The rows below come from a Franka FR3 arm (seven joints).
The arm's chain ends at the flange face. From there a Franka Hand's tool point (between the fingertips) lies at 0.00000 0.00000 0.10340 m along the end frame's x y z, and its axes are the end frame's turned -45 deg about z.
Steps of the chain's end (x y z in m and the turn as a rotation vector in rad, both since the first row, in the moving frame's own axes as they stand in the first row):
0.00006, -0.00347, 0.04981, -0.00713, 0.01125, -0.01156
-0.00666, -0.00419, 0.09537, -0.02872, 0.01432, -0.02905
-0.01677, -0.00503, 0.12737, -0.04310, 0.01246, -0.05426
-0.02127, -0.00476, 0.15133, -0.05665, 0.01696, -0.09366
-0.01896, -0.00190, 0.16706, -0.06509, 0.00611, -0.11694
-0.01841, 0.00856, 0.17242, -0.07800, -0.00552, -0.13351
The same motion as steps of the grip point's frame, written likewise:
0.00281, -0.00107, 0.04980, -0.01300, 0.00291, -0.01156
-0.00275, -0.00451, 0.09532, -0.03043, -0.01018, -0.02905
-0.01043, -0.01130, 0.12727, -0.03929, -0.02167, -0.05426
-0.01432, -0.01290, 0.15115, -0.05205, -0.02807, -0.09366
-0.01606, -0.00931, 0.16684, -0.05035, -0.04171, -0.11694
-0.02480, -0.00128, 0.17210, -0.05125, -0.05906, -0.13351

